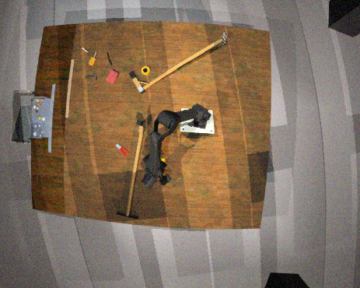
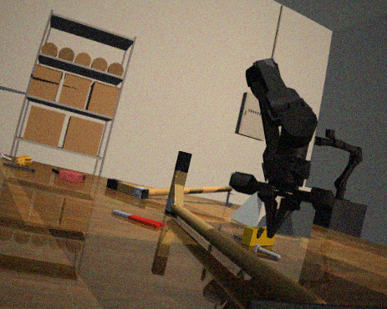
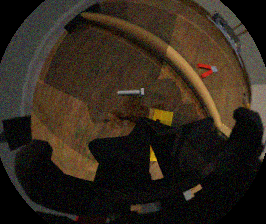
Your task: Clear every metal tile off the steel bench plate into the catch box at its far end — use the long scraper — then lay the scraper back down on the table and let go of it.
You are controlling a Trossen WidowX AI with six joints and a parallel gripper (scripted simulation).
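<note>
Right now my gripper tip is 5 cm to the left of the yellow block. Round my gripper tip: yellow tape roll 56 cm to the right, 19 cm ahead, 1 cm below; then red-handled tool 23 cm ahead, 7 cm to the right, 2 cm below; then long scraper 12 cm ahead, 4 cm to the left, 4 cm above.
</note>
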